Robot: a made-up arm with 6 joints. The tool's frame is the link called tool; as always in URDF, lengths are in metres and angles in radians.
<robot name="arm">
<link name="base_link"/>
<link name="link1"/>
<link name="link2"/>
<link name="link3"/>
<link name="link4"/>
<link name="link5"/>
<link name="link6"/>
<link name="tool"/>
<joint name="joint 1" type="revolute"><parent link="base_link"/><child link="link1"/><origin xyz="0 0 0.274" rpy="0 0 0"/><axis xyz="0 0 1"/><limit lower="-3.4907" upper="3.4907"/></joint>
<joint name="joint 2" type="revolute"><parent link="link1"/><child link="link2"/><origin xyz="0 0 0" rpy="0 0 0"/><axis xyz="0 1 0"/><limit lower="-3.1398" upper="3.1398"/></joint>
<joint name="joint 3" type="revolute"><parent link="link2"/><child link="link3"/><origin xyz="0 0 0.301" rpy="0 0 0"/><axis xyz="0 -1 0"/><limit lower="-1.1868" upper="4.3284"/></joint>
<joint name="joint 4" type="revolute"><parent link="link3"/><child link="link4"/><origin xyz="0 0 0" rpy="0 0 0"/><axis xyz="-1 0 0"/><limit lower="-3.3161" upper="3.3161"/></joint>
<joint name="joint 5" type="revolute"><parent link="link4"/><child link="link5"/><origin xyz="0.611 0 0" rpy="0 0 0"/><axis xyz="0 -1 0"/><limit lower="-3.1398" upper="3.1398"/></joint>
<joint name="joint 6" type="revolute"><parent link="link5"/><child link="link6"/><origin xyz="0 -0.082 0" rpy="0 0 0"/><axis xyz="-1 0 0"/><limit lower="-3.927" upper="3.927"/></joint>
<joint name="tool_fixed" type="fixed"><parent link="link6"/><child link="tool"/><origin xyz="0 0 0" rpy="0 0 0"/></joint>
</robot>
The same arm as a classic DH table. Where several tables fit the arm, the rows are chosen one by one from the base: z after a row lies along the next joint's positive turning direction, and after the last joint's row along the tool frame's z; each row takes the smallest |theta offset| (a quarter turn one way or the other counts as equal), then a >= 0, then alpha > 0; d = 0 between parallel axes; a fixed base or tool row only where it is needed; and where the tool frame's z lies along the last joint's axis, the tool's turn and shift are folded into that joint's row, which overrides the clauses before.
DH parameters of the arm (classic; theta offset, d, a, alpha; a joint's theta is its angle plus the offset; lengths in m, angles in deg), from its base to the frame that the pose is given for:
joint 1: 0 0.274 0 -90
joint 2: -90 0 0.301 180
joint 3: 0 0 0 -90
joint 4: 0 -0.611 0 90
joint 5: 0 0.082 0 -90
joint 6: 90 0 0 90
tool (fixed): -90 0 0 0
Joint limits (deg, base to tool): -200..200 -179.9..179.9 -68..248 -190..190 -179.9..179.9 -225..225

